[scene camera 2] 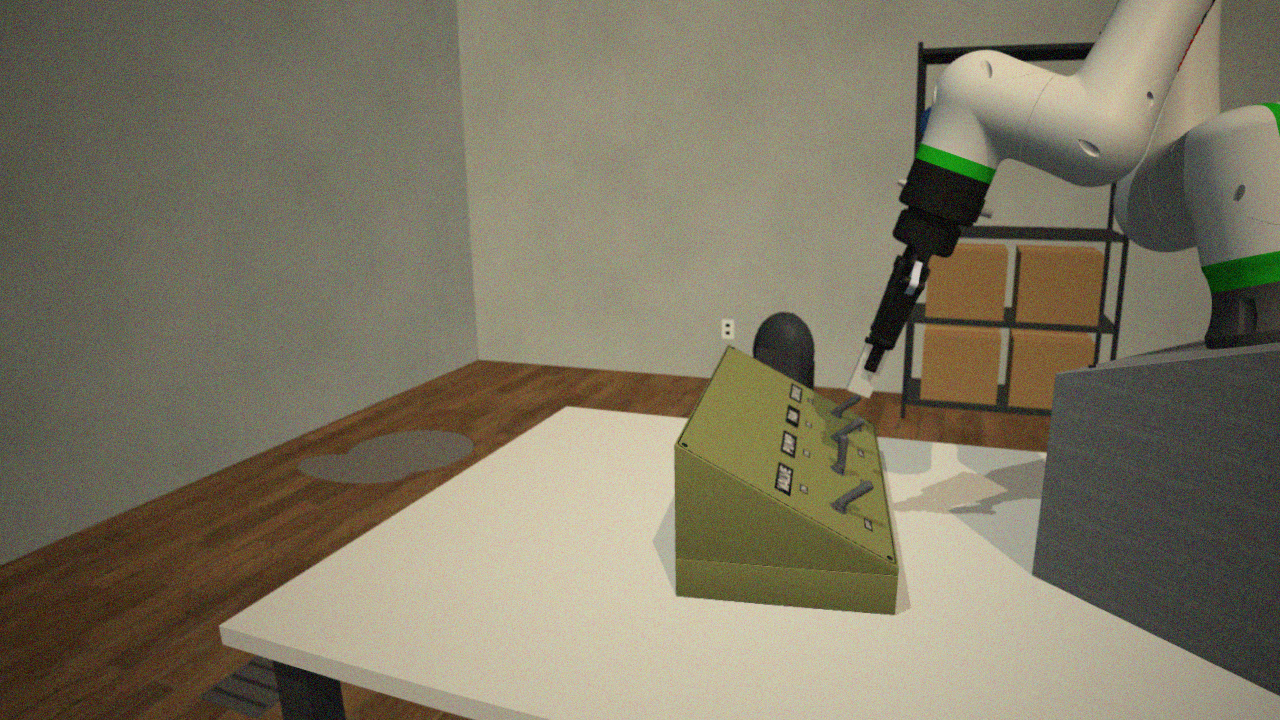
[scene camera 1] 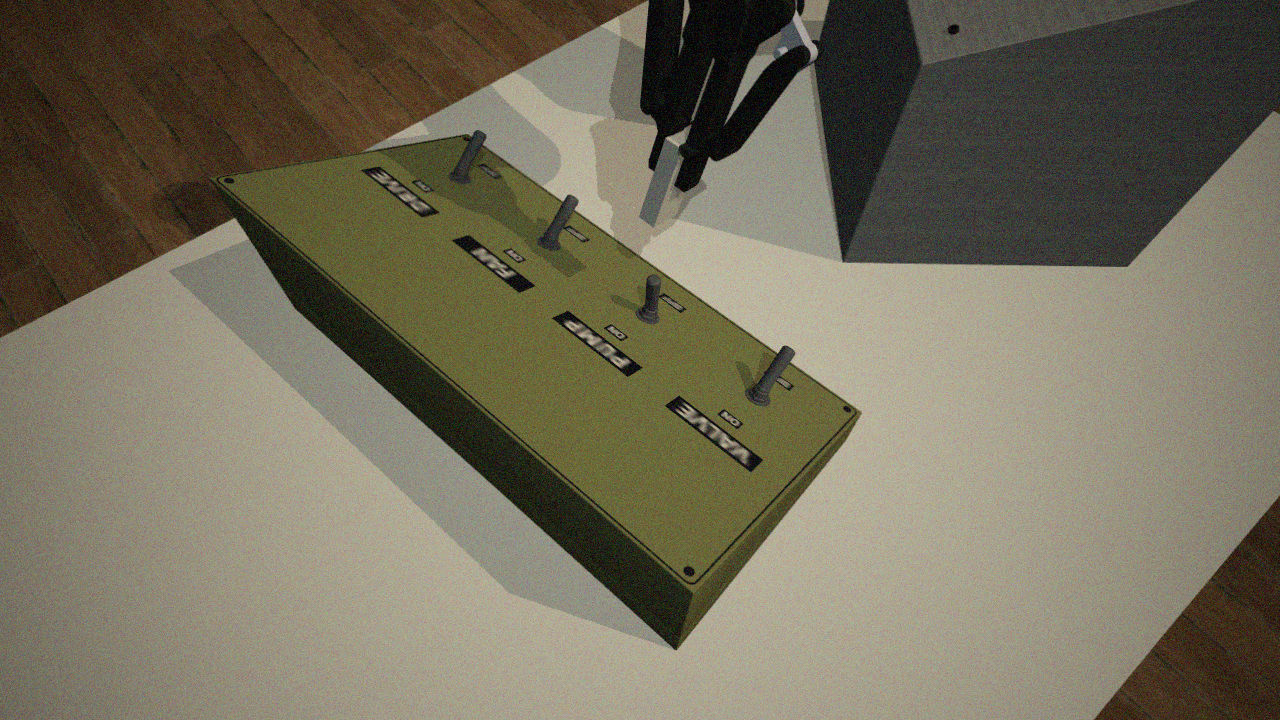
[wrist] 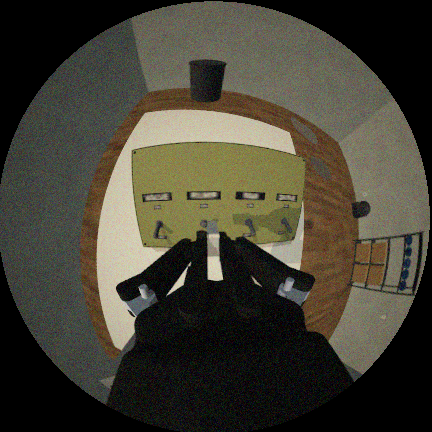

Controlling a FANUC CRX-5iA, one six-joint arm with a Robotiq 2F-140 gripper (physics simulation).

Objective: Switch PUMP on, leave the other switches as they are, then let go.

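Observation:
The olive switch box has four grey levers. The PUMP lever leans toward its ON label, unlike the others; in the wrist view the PUMP lever shows foreshortened, close to the fingertips. The VALVE lever, FAN lever and DRIVE lever lean toward OFF. My gripper is shut and empty, above the lever side of the box and apart from the PUMP lever.
The box stands on a pale table. The grey robot pedestal stands on the OFF side. Behind are a shelf rack and a dark bin; another dark bin shows in the wrist view.

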